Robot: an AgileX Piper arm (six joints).
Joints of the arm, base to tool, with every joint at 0 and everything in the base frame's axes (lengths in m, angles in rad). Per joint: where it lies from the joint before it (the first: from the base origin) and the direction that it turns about. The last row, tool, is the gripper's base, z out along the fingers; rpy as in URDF.
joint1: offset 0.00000 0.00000 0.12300 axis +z
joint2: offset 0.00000 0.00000 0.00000 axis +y
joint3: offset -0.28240 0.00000 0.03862 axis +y
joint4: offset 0.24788 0.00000 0.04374 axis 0.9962 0 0.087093
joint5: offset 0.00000 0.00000 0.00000 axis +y
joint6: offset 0.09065 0.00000 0.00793 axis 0.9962 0 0.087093
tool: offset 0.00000 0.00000 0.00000 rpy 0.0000 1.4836 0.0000
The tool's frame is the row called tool.
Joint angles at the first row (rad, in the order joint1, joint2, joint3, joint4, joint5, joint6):
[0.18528, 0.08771, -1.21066, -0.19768, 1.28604, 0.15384]
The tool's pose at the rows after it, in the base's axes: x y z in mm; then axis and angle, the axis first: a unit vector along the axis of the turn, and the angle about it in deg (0 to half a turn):
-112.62 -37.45 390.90 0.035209 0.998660 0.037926 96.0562
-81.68 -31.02 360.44 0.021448 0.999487 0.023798 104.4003
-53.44 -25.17 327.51 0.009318 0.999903 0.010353 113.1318
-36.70 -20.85 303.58 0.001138 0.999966 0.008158 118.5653
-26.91 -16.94 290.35 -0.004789 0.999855 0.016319 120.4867
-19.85 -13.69 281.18 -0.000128 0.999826 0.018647 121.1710
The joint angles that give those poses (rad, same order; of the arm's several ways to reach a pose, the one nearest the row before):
[0.18530, -0.00446, -1.08533, -0.18488, 1.28740, 0.14836]
[0.18529, -0.01735, -0.92546, -0.17761, 1.28865, 0.14615]
[0.18529, -0.01821, -0.77109, -0.17119, 1.28986, 0.14380]
[0.18527, -0.01819, -0.66620, -0.15820, 1.27983, 0.14379]
[0.18360, -0.01819, -0.60392, -0.13646, 1.24872, 0.14379]
[0.16507, -0.01819, -0.55810, -0.12045, 1.21316, 0.14376]

